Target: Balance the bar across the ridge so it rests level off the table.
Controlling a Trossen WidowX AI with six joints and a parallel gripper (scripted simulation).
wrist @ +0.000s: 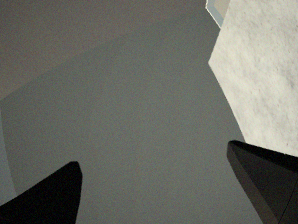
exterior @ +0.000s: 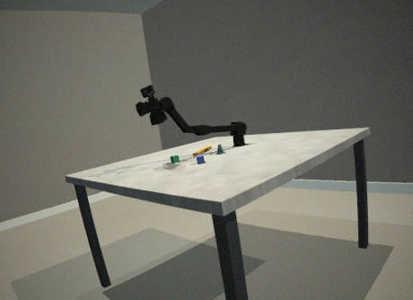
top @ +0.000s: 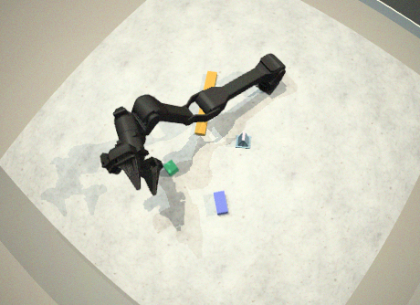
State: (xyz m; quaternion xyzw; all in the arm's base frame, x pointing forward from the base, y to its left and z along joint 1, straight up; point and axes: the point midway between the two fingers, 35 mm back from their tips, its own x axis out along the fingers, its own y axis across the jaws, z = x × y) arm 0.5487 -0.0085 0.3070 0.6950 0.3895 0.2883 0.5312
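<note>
Right now my gripper tip is 380 mm past the orange bar, 150 mm to the left of it and 300 mm above it. Also, from my gripper tip: ridge 340 mm behind, 40 mm to the left, 260 mm below; then blue block 130 mm behind, 100 mm to the left, 290 mm below; then green cube 130 mm behind, 90 mm to the right, 290 mm below.
</note>
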